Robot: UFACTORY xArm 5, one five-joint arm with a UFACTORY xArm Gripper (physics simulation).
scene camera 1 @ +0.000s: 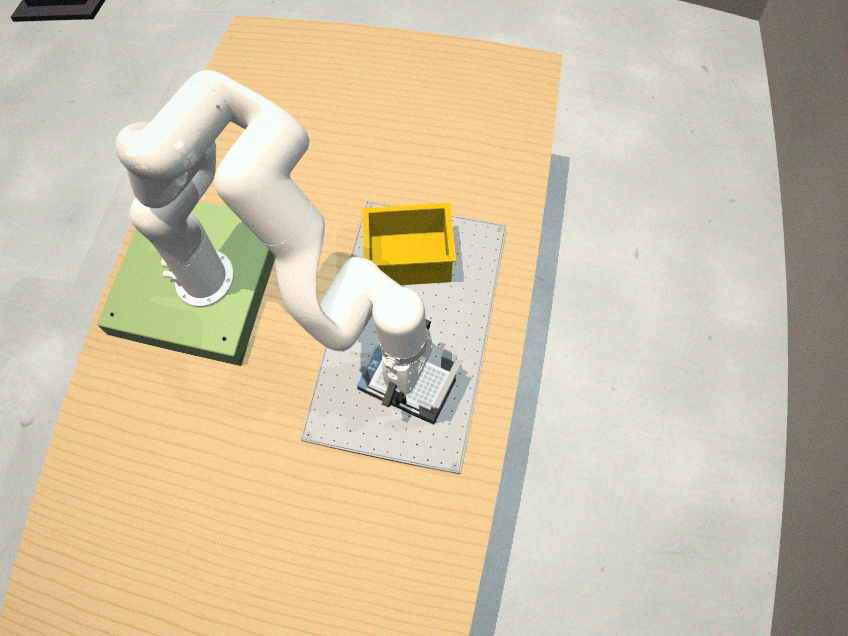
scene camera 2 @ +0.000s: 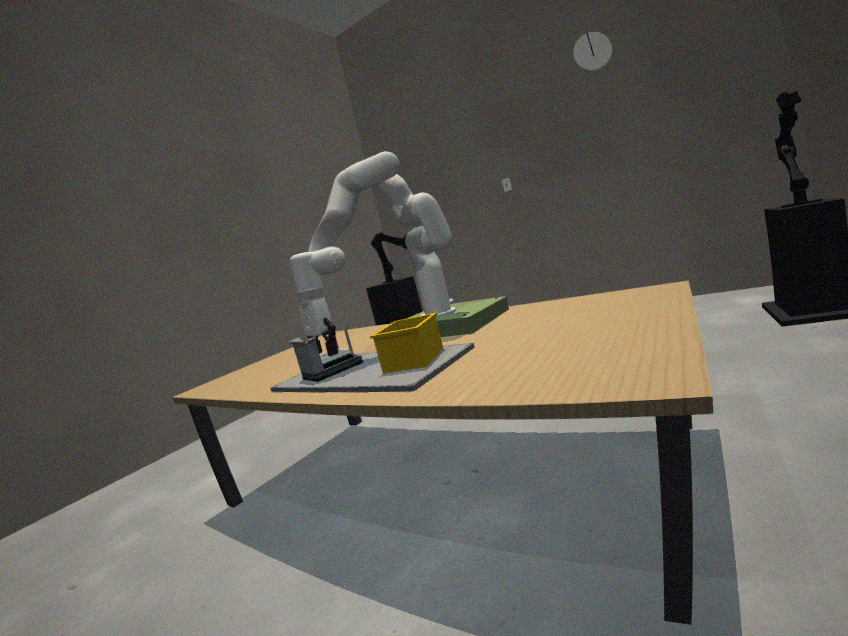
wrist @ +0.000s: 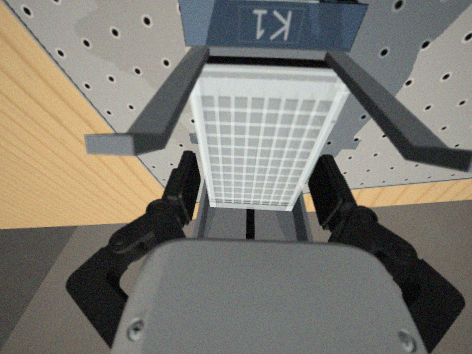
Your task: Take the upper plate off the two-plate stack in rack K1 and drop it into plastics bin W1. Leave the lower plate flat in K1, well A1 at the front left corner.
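Pixels of known places: gripper, between the fingertips: (scene camera 2: pixel 325 354) (wrist: pixel 255 167); arm's base, origin of its link: (scene camera 1: pixel 205 279) (scene camera 2: pixel 438 314).
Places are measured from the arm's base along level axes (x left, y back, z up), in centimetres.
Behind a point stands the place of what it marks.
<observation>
A white gridded plate (scene camera 1: pixel 432 384) @[x -14.1, y -48.5, z 0.7 cm] (wrist: pixel 265 145) @[x -12.8, y -42.7, z 0.7 cm] lies flat in rack K1 (scene camera 1: pixel 373 366) @[x -11.6, y -37.0, z -2.0 cm] (scene camera 2: pixel 306 358) @[x -13.7, y -51.6, z 2.4 cm] (wrist: pixel 175 105) @[x -15.0, y -37.0, z 4.9 cm]. It is the top of the stack; the lower plate beneath it cannot be told apart, and well A1 cannot be made out. The rack has a blue K1 label and dark angled guides. My gripper (scene camera 1: pixel 410 369) @[x -13.7, y -44.3, z 1.1 cm] (scene camera 2: pixel 325 344) @[x -13.7, y -44.3, z 1.1 cm] (wrist: pixel 255 167) @[x -13.7, y -44.3, z 1.1 cm] is open and empty, low over the rack. In the wrist view one finger stands beside each long side of the plate, with a gap on both sides. Yellow bin W1 (scene camera 1: pixel 428 272) @[x 8.0, y -44.1, z 0.6 cm] (scene camera 2: pixel 410 349) @[x 17.7, y -46.6, z 0.6 cm] stands upright.
The rack and the bin stand on a grey perforated board (scene camera 1: pixel 383 444) @[x -25.4, y -41.3, z -4.3 cm] (scene camera 2: pixel 356 386) @[x 7.2, y -57.0, z -4.3 cm] on the wooden table (scene camera 1: pixel 171 513) @[x -46.5, y -3.6, z -5.6 cm] (scene camera 2: pixel 582 355) @[x 56.9, y -43.6, z -5.6 cm]. The green arm base (scene camera 1: pixel 150 314) @[x -9.4, y 9.6, z 0.0 cm] (scene camera 2: pixel 482 314) @[x 17.8, y -2.4, z -1.9 cm] is beside the board. A tall end panel of the rack rises near the fingers.
</observation>
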